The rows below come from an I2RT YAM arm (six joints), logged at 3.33 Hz.
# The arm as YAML. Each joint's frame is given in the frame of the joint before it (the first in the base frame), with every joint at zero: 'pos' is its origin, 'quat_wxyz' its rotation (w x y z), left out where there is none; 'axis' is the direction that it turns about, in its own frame. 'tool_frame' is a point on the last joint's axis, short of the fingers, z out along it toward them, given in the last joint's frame.
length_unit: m
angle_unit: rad
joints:
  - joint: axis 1
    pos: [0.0, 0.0, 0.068]
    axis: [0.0, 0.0, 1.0]
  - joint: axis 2
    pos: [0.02, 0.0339, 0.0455]
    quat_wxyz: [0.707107, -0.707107, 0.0, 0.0]
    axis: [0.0, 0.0, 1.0]
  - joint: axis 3
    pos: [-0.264, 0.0, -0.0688]
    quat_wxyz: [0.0, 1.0, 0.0, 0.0]
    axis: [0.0, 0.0, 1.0]
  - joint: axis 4
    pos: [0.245, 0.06, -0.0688]
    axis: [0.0, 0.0, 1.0]
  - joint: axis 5
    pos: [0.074, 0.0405, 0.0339]
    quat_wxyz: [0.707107, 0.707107, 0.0, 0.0]
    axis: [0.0, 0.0, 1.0]
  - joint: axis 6
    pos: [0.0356, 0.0, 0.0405]
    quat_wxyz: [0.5, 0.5, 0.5, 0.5]
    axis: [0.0, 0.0, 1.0]
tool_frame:
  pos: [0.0, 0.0, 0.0]
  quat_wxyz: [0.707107, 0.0, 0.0, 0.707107]
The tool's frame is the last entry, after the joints.
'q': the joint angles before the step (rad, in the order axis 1, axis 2, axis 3, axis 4, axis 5, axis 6). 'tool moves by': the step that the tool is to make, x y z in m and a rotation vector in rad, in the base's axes. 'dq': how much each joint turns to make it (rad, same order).
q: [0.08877 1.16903 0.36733 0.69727 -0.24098 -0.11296]
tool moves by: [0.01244 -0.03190 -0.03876 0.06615 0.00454 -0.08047]
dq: [-0.14143 0.24204 -0.06313 0.31873 -0.06710 0.06228]
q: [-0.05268 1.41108 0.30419 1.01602 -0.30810 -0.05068]
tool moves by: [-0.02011 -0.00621 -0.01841 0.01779 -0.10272 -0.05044]
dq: [-0.02860 0.11306 -0.12645 0.34859 0.02095 0.02656]
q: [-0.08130 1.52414 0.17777 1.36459 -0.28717 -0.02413]
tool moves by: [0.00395 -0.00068 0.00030 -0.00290 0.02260 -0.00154]
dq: [-0.00154 -0.00660 0.01885 -0.04913 -0.00003 -0.00495]
